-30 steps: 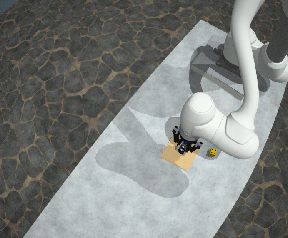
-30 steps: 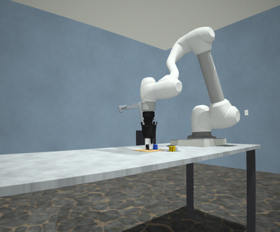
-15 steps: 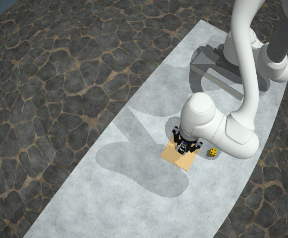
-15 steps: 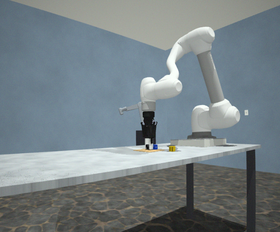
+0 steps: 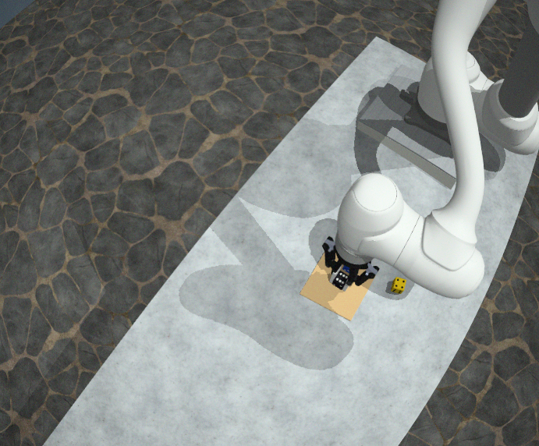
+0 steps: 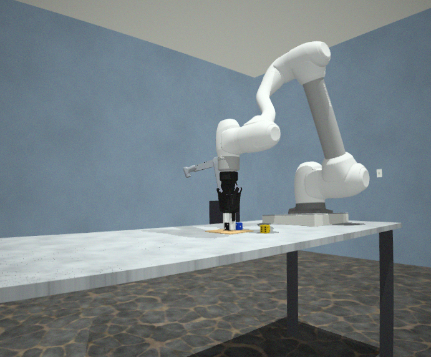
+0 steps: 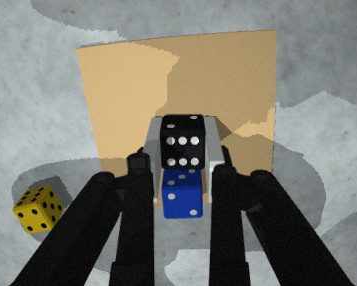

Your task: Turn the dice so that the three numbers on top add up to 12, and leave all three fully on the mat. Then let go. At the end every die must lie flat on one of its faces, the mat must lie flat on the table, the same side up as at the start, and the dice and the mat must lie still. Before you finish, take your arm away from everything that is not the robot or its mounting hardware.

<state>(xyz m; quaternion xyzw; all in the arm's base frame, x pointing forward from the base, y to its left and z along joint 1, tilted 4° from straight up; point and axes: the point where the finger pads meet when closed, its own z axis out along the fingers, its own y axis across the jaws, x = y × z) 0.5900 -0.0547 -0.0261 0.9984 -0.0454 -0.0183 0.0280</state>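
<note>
Now: hand 2 cm above the black die. From my hand the other things lie so: blue die (5 cm behind, 2 cm below); tan mat (4 cm below); yellow die (6 cm behind, 14 cm to the left, 3 cm below).
</note>
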